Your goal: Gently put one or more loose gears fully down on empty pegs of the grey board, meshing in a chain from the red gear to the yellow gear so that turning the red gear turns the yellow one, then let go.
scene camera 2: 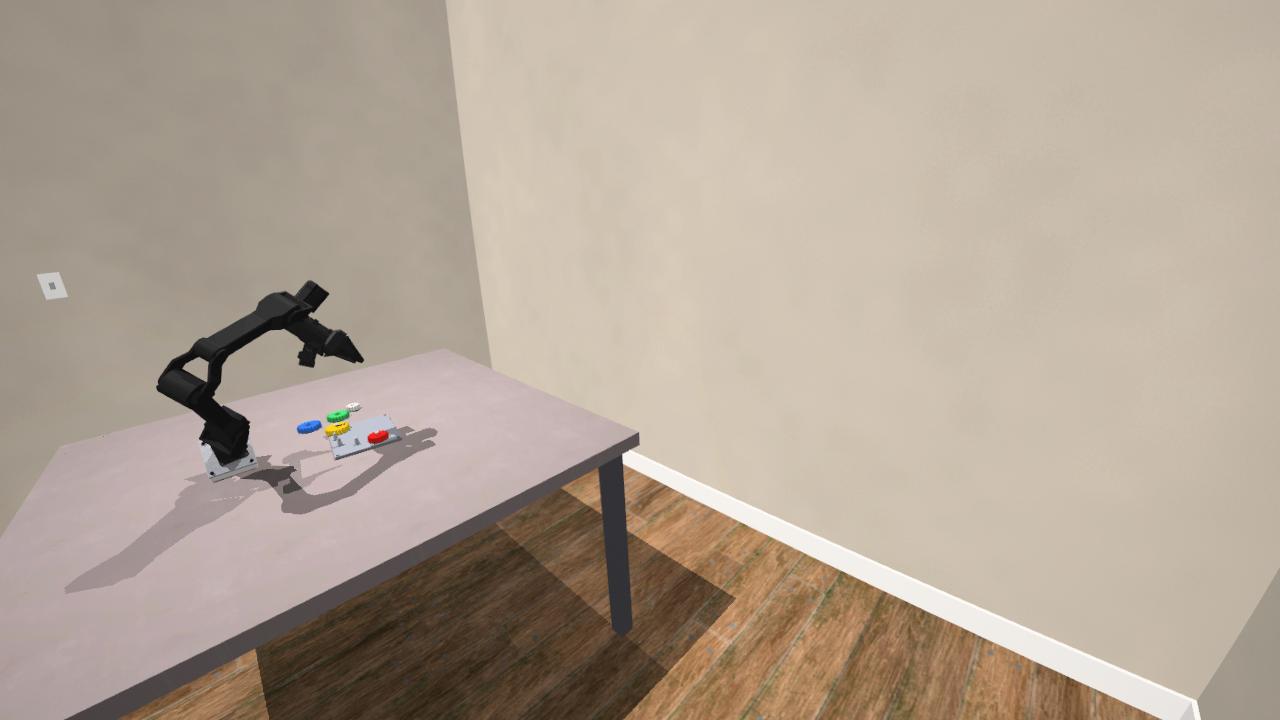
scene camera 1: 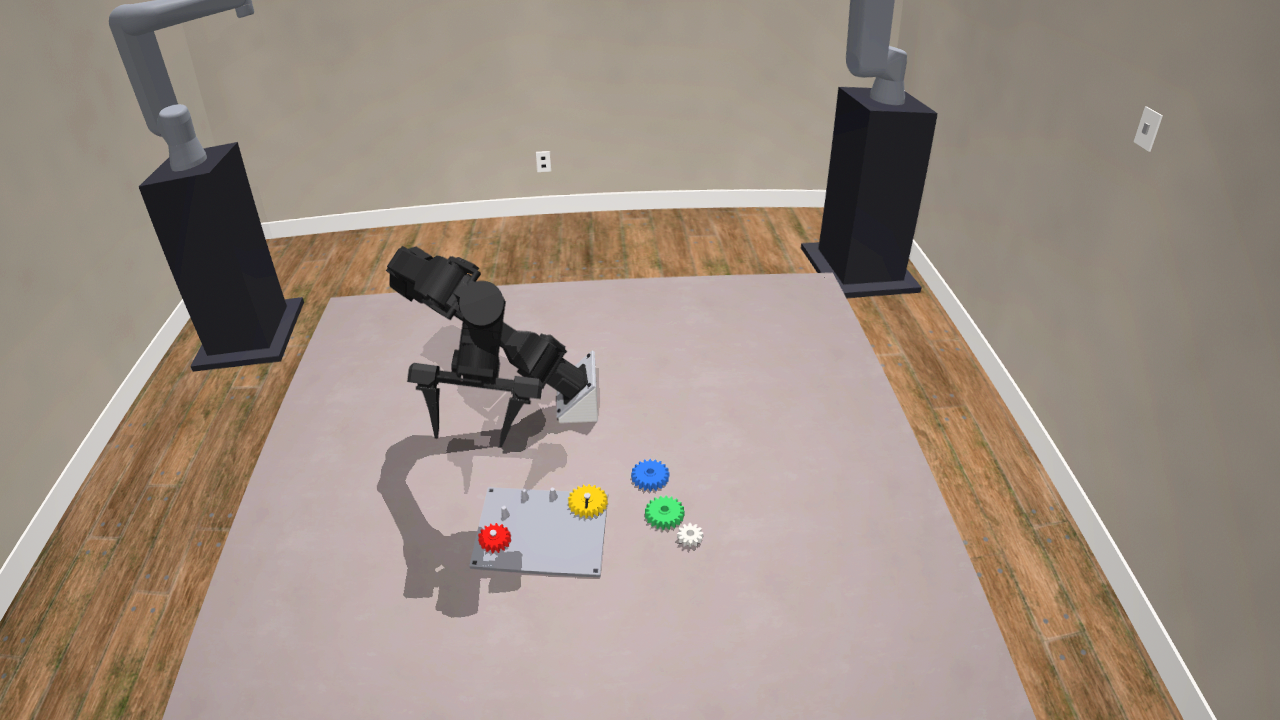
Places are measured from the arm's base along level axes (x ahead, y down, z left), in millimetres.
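Where they show: gripper, fingertip midpoint: [scene camera 2: 359, 361] [scene camera 1: 468, 442]; arm's base, origin of the base link: [scene camera 2: 230, 450] [scene camera 1: 575, 384].
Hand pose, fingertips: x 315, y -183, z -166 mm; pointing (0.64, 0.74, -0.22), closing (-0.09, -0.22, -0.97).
Each offset is from my fingertips to the centre of the thing. Level surfaces: height alone.
The grey board {dx -19, dy +223, dz +79 mm} [scene camera 1: 554, 550] [scene camera 2: 366, 445] lies on the table. The red gear {dx +0, dy +222, dz +2 mm} [scene camera 1: 494, 538] [scene camera 2: 377, 437] sits on a peg at its left front and the yellow gear {dx -60, dy +221, dz +162 mm} [scene camera 1: 587, 501] [scene camera 2: 337, 429] on a peg at its right back in scene camera 1. Three empty pegs stand between them. A blue gear {dx -109, dy +230, dz +276 mm} [scene camera 1: 649, 474] [scene camera 2: 308, 427], a green gear {dx -22, dy +230, dz +285 mm} [scene camera 1: 664, 512] [scene camera 2: 337, 416] and a small white gear {dx +35, dy +230, dz +317 mm} [scene camera 1: 689, 535] [scene camera 2: 353, 406] lie flat on the table beside the board. My gripper [scene camera 1: 469, 440] is wide open and empty, high above the table; in scene camera 2 its fingers overlap.
My arm's base plate [scene camera 1: 579, 411] [scene camera 2: 213, 469] is on the table {dy +239 mm} [scene camera 1: 760, 608] [scene camera 2: 501, 411], behind the board in scene camera 1. Two dark pedestals [scene camera 1: 223, 259] [scene camera 1: 872, 188] carrying grey arms stand beyond the table. The arm's shadow falls across the board's front left part.
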